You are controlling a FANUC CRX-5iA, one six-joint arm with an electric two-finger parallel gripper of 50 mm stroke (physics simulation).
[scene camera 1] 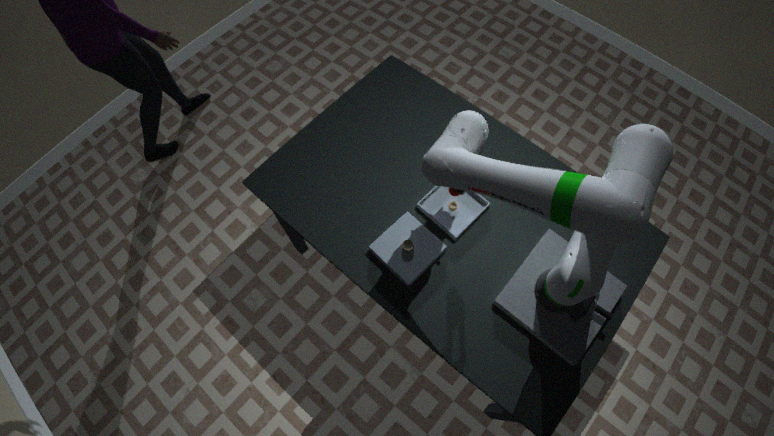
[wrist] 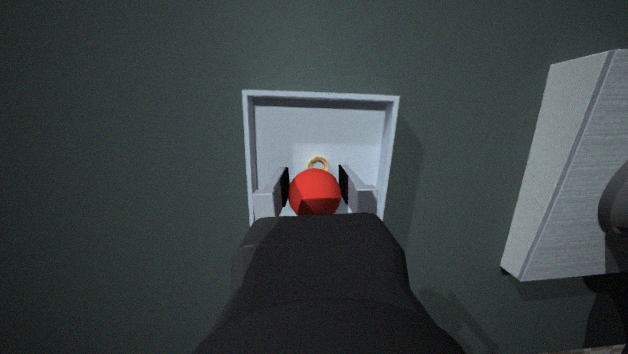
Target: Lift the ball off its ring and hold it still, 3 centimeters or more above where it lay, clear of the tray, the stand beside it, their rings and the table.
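Places are measured from the arm's base along level axes (x right, y ahead, z up), in millimetres.
Pixels of known places: gripper, fingertip midpoint: [wrist: 313, 178]; arm's base at its link origin: [scene camera 1: 556, 290].
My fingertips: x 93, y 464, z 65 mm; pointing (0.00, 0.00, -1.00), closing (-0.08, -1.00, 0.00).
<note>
Ahead of a thing's pixels: the offset from my fingertips to its top centre. "spot": to the spot under its first point. Level surfaces: height alone.
The red ball {dx -12, dy +1, dz +31 mm} [scene camera 1: 456, 191] [wrist: 315, 191] is between the two fingertips of my gripper [wrist: 313, 178], which is shut on it. The ball hangs above the light grey tray {dx -13, dy -6, dz -84 mm} [scene camera 1: 472, 223] [wrist: 320, 94], clear of its ring. In the scene view the arm hides the gripper and the upper part of the ball. The small tan ring {spot: dx -11, dy -3, dz -109 mm} [scene camera 1: 452, 205] [wrist: 318, 159] lies on the tray floor with no ball on it; the ball covers its near edge in the wrist view. The grey stand [scene camera 1: 387, 246] [wrist: 570, 240] is beside the tray and bears another ring {spot: dx -246, dy +34, dz -77 mm} [scene camera 1: 407, 245].
The dark table {dz -112 mm} [scene camera 1: 335, 146] [wrist: 125, 150] carries the tray, the stand and the robot's grey base plate [scene camera 1: 522, 287]. The white arm [scene camera 1: 509, 176] reaches over the table to above the tray. A person [scene camera 1: 124, 64] in a purple top is on the tiled floor, off the table's left side.
</note>
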